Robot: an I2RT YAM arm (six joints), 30 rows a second.
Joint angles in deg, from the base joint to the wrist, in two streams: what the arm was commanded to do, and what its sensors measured. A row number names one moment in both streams.
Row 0, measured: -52.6 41.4 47.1 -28.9 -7.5 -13.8
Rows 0 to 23, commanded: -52.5 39.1 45.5 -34.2 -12.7 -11.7; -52.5 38.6 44.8 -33.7 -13.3 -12.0; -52.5 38.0 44.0 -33.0 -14.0 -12.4; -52.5 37.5 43.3 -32.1 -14.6 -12.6; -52.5 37.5 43.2 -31.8 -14.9 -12.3; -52.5 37.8 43.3 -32.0 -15.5 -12.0; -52.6 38.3 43.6 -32.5 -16.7 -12.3; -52.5 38.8 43.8 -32.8 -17.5 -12.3; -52.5 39.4 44.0 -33.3 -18.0 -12.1; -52.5 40.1 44.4 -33.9 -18.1 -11.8; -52.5 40.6 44.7 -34.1 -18.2 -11.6; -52.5 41.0 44.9 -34.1 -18.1 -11.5; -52.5 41.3 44.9 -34.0 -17.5 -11.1; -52.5 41.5 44.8 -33.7 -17.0 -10.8; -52.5 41.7 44.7 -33.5 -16.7 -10.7; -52.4 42.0 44.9 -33.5 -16.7 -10.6; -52.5 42.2 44.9 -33.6 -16.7 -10.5; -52.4 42.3 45.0 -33.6 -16.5 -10.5; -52.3 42.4 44.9 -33.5 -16.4 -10.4; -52.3 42.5 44.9 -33.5 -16.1 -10.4; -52.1 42.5 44.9 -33.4 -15.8 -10.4; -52.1 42.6 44.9 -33.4 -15.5 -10.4; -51.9 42.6 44.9 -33.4 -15.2 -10.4; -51.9 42.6 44.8 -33.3 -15.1 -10.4
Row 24, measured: -52.4 42.6 43.8 -32.4 -15.9 -11.5
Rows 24 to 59, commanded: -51.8 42.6 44.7 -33.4 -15.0 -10.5; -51.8 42.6 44.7 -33.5 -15.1 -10.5; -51.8 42.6 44.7 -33.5 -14.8 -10.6; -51.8 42.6 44.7 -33.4 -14.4 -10.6; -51.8 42.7 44.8 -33.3 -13.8 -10.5; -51.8 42.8 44.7 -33.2 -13.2 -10.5; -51.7 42.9 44.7 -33.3 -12.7 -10.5; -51.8 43.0 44.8 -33.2 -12.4 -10.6; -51.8 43.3 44.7 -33.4 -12.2 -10.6; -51.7 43.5 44.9 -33.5 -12.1 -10.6; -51.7 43.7 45.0 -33.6 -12.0 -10.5; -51.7 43.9 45.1 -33.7 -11.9 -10.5; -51.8 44.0 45.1 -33.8 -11.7 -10.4; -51.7 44.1 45.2 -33.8 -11.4 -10.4; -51.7 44.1 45.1 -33.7 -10.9 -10.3; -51.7 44.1 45.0 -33.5 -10.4 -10.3; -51.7 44.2 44.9 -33.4 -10.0 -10.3; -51.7 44.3 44.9 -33.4 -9.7 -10.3; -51.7 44.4 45.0 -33.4 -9.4 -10.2; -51.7 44.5 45.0 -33.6 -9.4 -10.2; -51.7 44.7 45.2 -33.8 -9.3 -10.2; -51.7 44.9 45.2 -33.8 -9.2 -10.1; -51.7 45.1 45.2 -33.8 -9.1 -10.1; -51.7 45.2 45.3 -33.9 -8.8 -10.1; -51.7 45.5 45.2 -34.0 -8.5 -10.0; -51.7 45.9 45.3 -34.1 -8.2 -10.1; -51.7 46.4 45.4 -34.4 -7.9 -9.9; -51.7 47.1 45.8 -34.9 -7.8 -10.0; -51.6 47.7 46.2 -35.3 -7.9 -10.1; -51.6 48.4 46.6 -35.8 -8.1 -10.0; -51.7 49.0 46.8 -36.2 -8.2 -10.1; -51.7 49.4 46.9 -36.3 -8.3 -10.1; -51.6 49.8 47.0 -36.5 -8.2 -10.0; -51.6 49.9 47.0 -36.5 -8.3 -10.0; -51.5 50.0 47.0 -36.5 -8.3 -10.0; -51.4 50.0 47.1 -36.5 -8.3 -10.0
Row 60, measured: -52.0 50.1 44.9 -34.9 -8.9 -11.0
